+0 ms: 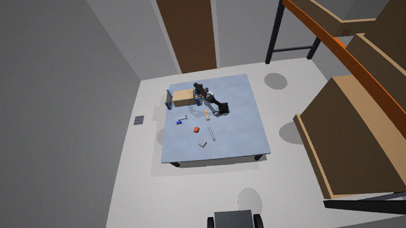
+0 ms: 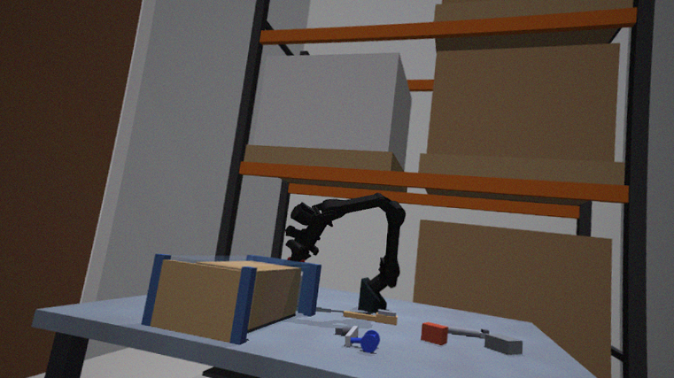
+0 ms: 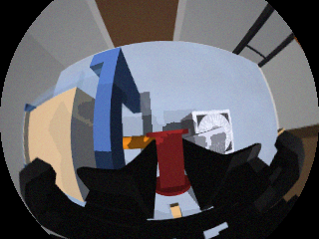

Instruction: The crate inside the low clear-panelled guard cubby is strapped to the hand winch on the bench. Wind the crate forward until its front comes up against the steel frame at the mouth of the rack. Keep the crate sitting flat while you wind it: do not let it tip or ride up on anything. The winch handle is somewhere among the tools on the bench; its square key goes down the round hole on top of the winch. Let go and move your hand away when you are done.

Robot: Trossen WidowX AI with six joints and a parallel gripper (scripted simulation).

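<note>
Right now my gripper tip is 4 cm past the winch handle, 1 cm to the right of it and 3 cm above it. Also, from my gripper tip: blue frame: 6 cm ahead, 3 cm below; red knob: 2 cm to the left; grey winch: 11 cm behind, 10 cm below.
</note>
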